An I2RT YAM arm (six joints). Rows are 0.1 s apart.
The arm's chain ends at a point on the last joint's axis. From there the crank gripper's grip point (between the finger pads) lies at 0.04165 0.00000 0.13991 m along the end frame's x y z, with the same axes.
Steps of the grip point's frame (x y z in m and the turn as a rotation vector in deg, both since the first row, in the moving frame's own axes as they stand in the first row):
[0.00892 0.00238 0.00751 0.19 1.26 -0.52]
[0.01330 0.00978 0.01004 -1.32 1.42 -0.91]
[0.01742 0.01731 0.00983 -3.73 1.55 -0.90]
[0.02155 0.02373 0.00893 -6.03 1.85 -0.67]
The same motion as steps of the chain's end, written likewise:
[0.00586 0.00323 0.00846 0.19 1.26 -0.52]
[0.00983 0.00726 0.01114 -1.32 1.42 -0.91]
[0.01359 0.00893 0.01128 -3.73 1.55 -0.90]
[0.01698 0.00962 0.01109 -6.03 1.85 -0.67]

